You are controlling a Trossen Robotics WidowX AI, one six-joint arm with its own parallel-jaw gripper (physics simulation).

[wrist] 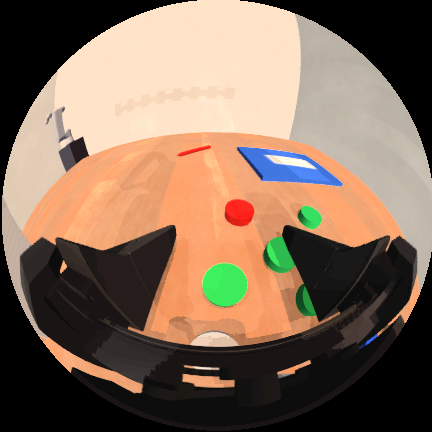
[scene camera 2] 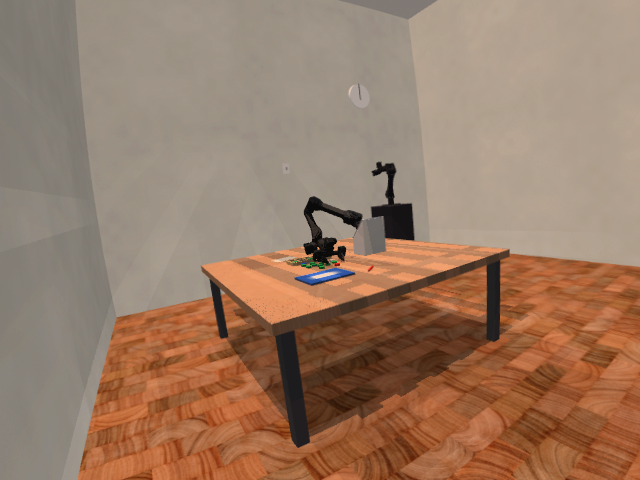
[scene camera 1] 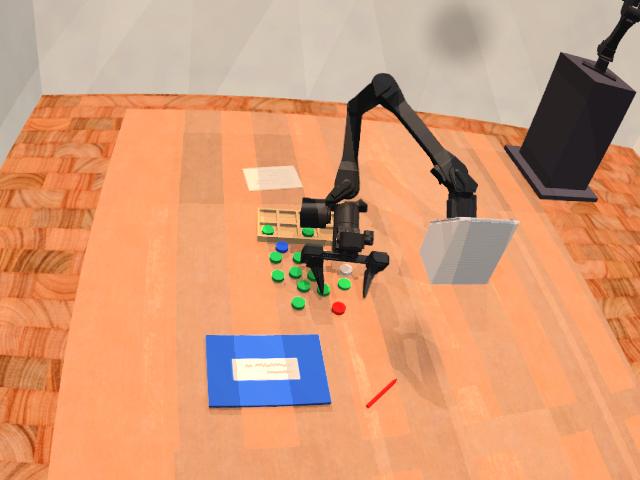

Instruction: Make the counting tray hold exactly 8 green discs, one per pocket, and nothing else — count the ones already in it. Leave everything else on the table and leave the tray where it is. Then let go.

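Note:
The tan counting tray (scene camera 1: pixel 289 239) lies behind the loose discs in scene camera 1. One green disc (scene camera 1: pixel 267 229) sits in its front left pocket, and another green disc (scene camera 1: pixel 308 231) shows in a front pocket farther right. The arm hides the tray's right part. Several loose green discs lie in front of the tray. My gripper (scene camera 1: pixel 344 294) (scene camera 2: pixel 330 259) (wrist: pixel 230 230) is open and empty, low over the discs. One green disc (scene camera 1: pixel 344 283) (wrist: pixel 225 285) lies on the table below the gap between the fingers. Green discs (wrist: pixel 279 255) beside the right finger in the wrist view are partly hidden.
A blue disc (scene camera 1: pixel 281 246) lies at the tray's front edge. A white disc (scene camera 1: pixel 345 269) (wrist: pixel 215 340), a red disc (scene camera 1: pixel 338 307) (wrist: pixel 239 212), a blue folder (scene camera 1: pixel 219 382) (scene camera 2: pixel 305 279), a red pen (scene camera 1: pixel 381 393), a paper card (scene camera 1: pixel 272 178) and a grey block (scene camera 1: pixel 467 253) also show.

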